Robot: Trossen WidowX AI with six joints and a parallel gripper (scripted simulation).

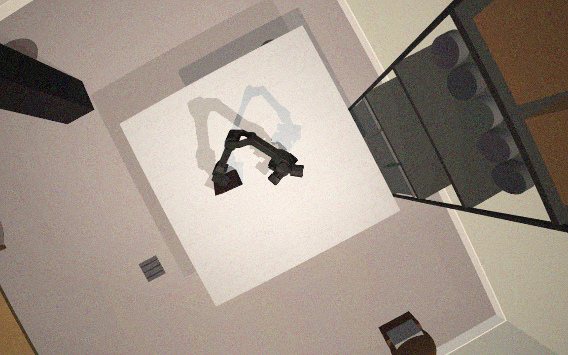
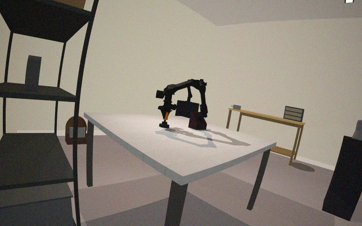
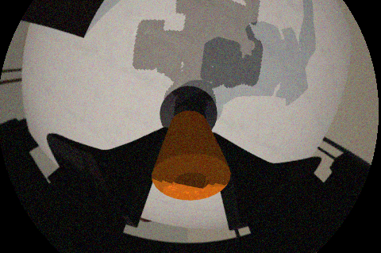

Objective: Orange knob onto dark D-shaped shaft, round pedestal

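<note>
My gripper tip is now 20 mm below the orange knob. Also, from my gripper tip: dark round pedestal (40 mm below).
</note>
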